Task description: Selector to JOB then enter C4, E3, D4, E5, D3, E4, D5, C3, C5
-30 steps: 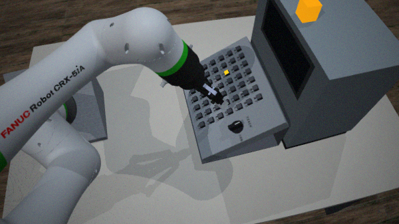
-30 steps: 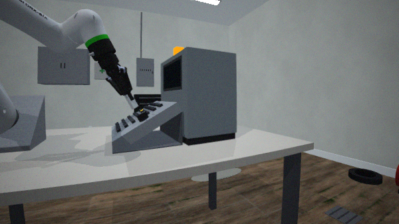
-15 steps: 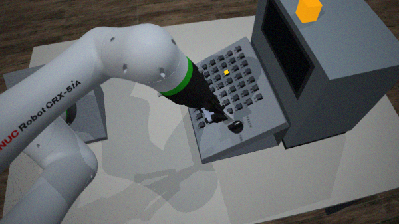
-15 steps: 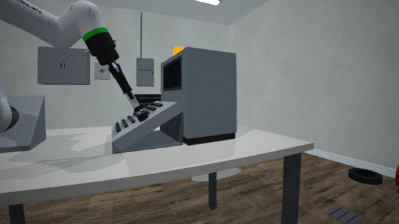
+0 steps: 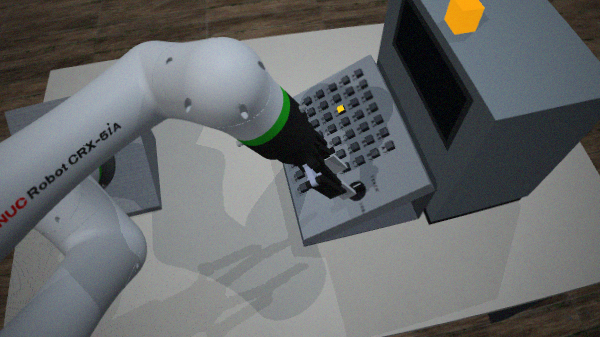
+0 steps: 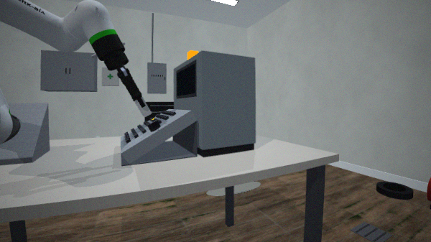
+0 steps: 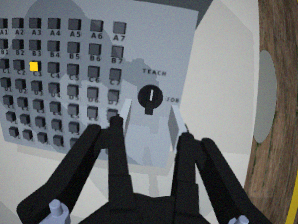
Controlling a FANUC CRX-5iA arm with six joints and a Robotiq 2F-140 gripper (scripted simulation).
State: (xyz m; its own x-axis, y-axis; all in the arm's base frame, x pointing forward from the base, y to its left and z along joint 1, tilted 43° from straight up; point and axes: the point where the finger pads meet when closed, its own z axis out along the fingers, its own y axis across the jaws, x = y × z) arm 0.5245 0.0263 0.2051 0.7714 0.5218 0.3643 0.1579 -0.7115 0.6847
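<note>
My gripper is now 40 mm short of the selector knob, 10 mm to the right of it and 70 mm above it. From my hand the other things lie so: grey keypad 40 mm ahead, 120 mm to the left, 110 mm below.
</note>
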